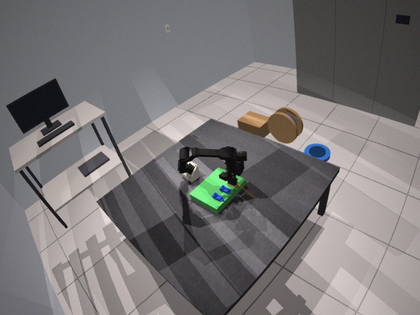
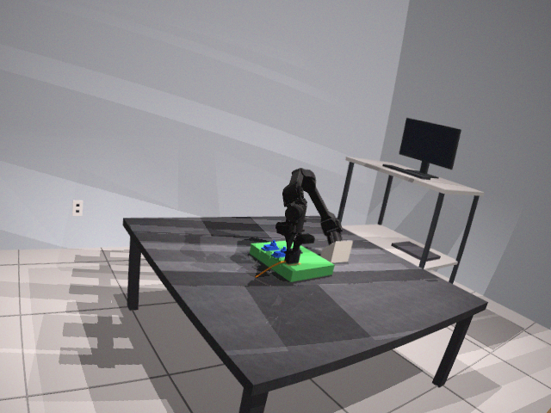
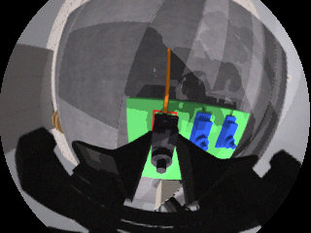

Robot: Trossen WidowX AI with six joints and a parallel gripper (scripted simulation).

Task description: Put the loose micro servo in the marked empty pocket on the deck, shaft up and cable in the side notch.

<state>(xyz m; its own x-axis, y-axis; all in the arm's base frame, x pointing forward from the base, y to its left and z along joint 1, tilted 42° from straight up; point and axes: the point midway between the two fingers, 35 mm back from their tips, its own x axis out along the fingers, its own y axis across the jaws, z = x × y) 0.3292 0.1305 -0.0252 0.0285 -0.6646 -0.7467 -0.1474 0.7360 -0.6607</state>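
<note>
The green deck is 11 cm behind my gripper tip, 9 cm to the right of it and 7 cm below it.
</note>
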